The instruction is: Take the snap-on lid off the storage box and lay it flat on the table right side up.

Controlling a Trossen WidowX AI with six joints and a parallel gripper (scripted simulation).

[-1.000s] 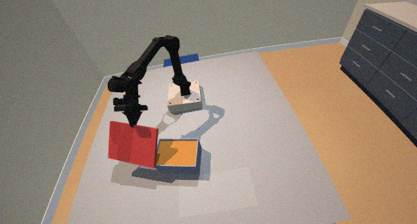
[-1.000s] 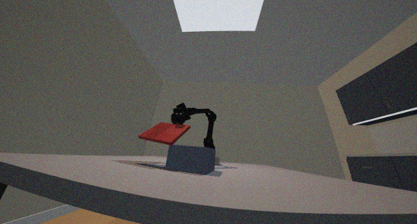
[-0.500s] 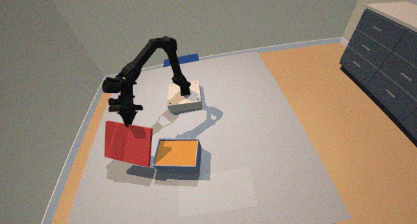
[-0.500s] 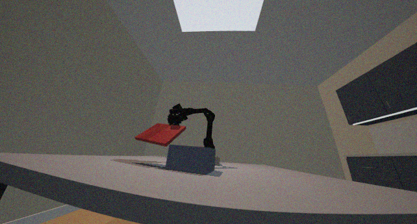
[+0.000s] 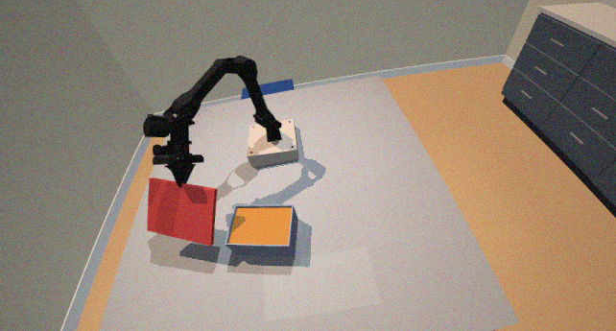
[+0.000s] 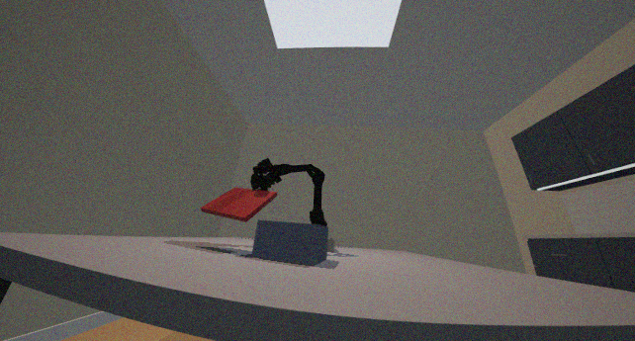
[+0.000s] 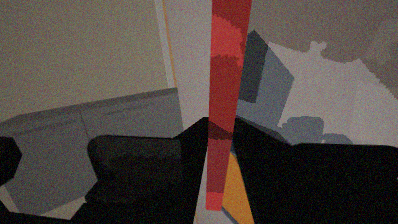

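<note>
My gripper tip is now 60 mm short of the red lid, 50 mm above it and 30 mm to the left of it. The rest, counted from my gripper tip: blue-grey storage box: 220 mm to the left, 180 mm below, 130 mm ahead.
</note>
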